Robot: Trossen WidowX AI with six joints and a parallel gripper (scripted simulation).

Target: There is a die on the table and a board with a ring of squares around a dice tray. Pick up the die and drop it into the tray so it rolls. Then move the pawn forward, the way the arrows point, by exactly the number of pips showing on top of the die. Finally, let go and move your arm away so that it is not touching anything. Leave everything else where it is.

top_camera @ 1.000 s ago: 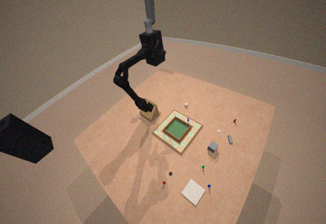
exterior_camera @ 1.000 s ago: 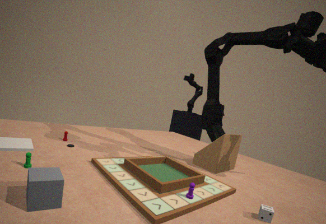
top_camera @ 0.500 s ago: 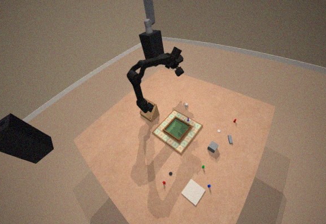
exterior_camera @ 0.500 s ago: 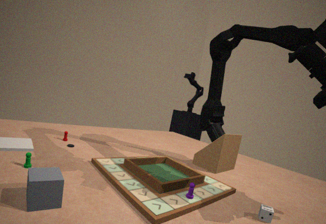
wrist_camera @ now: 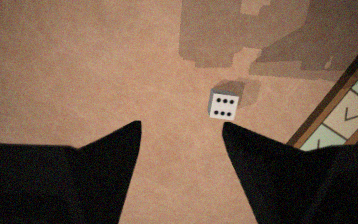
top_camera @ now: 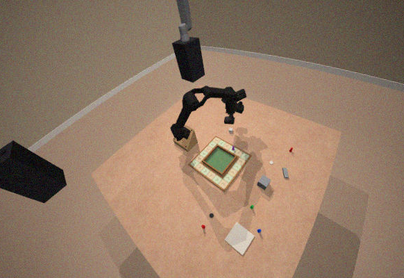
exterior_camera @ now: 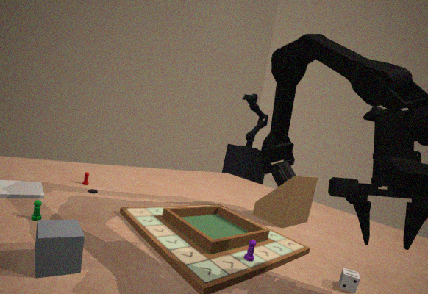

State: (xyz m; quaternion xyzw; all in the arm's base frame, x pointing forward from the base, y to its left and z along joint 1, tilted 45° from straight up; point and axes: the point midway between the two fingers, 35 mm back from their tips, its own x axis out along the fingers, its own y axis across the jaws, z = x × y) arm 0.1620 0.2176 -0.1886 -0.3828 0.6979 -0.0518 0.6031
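Now: gripper tip 70 mm above the white die, 30 mm to the left of it and 20 mm short of it. The rest, counted from my gripper tip: grey cube 390 mm ahead, 240 mm to the right, 60 mm below; then green dice tray 280 mm to the right, 110 mm ahead, 80 mm below; then purple pawn 160 mm to the right, 130 mm ahead, 60 mm below.
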